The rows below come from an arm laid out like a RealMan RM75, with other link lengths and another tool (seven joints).
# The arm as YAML. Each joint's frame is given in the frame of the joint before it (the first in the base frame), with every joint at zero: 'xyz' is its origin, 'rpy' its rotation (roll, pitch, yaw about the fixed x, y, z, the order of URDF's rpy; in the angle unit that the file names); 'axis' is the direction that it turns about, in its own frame. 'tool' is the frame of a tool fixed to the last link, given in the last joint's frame.
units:
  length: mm
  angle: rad
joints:
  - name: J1
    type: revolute
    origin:
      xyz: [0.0, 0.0, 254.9]
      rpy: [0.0, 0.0, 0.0]
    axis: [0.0, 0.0, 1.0]
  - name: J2
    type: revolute
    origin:
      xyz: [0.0, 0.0, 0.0]
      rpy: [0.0, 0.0, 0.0]
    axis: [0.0, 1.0, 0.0]
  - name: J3
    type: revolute
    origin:
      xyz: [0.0, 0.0, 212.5]
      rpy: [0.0, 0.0, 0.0]
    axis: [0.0, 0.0, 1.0]
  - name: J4
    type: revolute
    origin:
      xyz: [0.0, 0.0, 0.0]
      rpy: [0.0, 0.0, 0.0]
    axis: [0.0, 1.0, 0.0]
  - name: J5
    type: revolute
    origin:
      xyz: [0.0, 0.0, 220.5]
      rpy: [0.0, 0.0, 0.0]
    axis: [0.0, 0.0, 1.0]
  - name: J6
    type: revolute
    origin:
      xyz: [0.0, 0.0, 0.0]
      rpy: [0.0, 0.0, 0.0]
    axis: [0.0, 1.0, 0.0]
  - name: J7
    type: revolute
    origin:
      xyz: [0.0, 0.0, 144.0]
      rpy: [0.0, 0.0, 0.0]
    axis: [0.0, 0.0, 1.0]
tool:
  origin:
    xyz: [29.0, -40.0, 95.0]
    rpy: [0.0, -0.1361, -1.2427]
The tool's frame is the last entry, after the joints.
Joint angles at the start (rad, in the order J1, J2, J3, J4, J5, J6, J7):
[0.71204, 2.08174, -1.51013, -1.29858, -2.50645, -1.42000, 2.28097]
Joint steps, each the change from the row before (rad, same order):
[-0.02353, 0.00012, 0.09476, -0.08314, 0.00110, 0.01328, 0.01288]
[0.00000, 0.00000, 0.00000, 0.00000, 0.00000, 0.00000, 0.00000]
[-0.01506, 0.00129, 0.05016, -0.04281, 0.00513, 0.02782, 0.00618]
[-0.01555, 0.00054, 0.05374, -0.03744, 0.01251, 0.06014, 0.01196]
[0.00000, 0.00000, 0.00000, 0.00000, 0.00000, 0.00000, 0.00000]
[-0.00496, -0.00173, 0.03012, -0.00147, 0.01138, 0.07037, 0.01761]
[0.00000, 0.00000, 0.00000, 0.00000, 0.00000, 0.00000, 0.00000]
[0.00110, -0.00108, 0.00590, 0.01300, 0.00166, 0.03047, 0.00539]
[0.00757, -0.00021, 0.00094, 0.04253, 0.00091, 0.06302, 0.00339]
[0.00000, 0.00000, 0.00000, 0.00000, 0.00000, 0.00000, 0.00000]
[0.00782, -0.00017, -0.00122, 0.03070, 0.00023, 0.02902, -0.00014]
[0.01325, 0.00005, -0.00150, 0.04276, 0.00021, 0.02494, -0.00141]
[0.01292, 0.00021, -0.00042, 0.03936, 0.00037, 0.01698, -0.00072]
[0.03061, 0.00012, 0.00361, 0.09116, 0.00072, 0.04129, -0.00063]
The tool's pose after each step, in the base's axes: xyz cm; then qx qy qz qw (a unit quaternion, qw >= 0). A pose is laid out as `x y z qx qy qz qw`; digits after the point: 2 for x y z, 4 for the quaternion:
14.57 42.73 -3.41 -0.8689 -0.4694 -0.1449 0.0611
14.57 42.73 -3.41 -0.8689 -0.4694 -0.1449 0.0611
13.80 43.95 -1.61 -0.8688 -0.4629 -0.1397 0.1070
12.90 45.62 0.64 -0.8657 -0.4523 -0.1325 0.1689
12.90 45.62 0.64 -0.8657 -0.4523 -0.1325 0.1689
12.48 47.04 2.12 -0.8629 -0.4386 -0.1266 0.2168
12.48 47.04 2.12 -0.8629 -0.4386 -0.1266 0.2168
12.57 47.56 2.40 -0.8625 -0.4326 -0.1259 0.2304
12.88 48.50 2.38 -0.8618 -0.4239 -0.1259 0.2486
12.88 48.50 2.38 -0.8618 -0.4239 -0.1259 0.2486
13.16 48.91 2.11 -0.8627 -0.4194 -0.1262 0.2530
13.62 49.23 1.53 -0.8657 -0.4138 -0.1262 0.2518
14.07 49.41 0.94 -0.8694 -0.4081 -0.1260 0.2484
15.16 49.83 -0.29 -0.8776 -0.3935 -0.1261 0.2430

